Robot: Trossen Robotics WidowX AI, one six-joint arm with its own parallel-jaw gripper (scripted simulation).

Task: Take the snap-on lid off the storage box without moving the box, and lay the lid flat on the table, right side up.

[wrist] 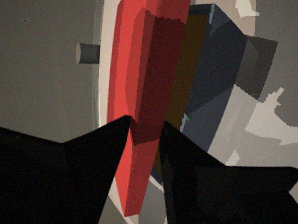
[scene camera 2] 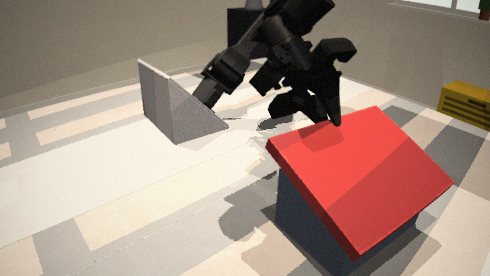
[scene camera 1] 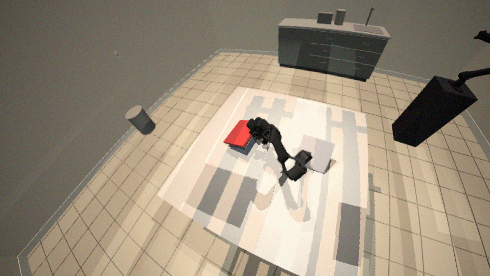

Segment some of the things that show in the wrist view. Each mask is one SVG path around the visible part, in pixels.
My gripper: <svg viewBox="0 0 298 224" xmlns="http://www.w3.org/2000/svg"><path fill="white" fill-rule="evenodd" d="M164 121L158 139L158 153L164 181L168 224L298 224L298 204L290 194L291 188L298 183L297 168L241 165L226 167L200 148L200 145L194 144L185 133ZM132 116L122 116L112 123L102 125L84 136L74 137L65 143L29 136L27 133L24 135L13 129L9 131L0 125L0 224L98 224L108 198L106 196L114 180L114 173L120 165L121 155L128 140Z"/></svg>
A lid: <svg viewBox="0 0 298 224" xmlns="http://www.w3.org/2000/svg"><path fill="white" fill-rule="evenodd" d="M190 0L120 0L117 4L112 56L110 56L106 124L112 123L112 121L120 119L120 117L125 115L132 116L128 140L126 140L125 149L121 155L120 165L118 165L117 171L114 173L124 217L140 214L142 201L144 201L146 189L148 189L150 171L152 171L154 156L156 156L158 139L160 139L162 124L164 124L174 76L176 76L178 55L180 55L182 37L184 37L186 30L185 24L186 20L188 20Z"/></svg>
A storage box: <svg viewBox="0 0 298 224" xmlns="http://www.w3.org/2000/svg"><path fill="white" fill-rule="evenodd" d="M157 145L150 176L158 184L164 186L160 153L158 153ZM216 3L194 4L194 6L190 4L188 20L186 20L185 24L186 30L184 37L182 37L180 55L178 55L176 76L174 76L164 121L168 121L178 131L185 133L194 144L200 145L200 148L204 149L206 153L208 153L213 137L216 136L217 129L220 127L222 115L225 112L227 101L230 99L231 89L233 89L235 84L234 81L237 79L239 67L241 67L242 56L247 43L247 37L243 35L242 31L239 31L233 20Z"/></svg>
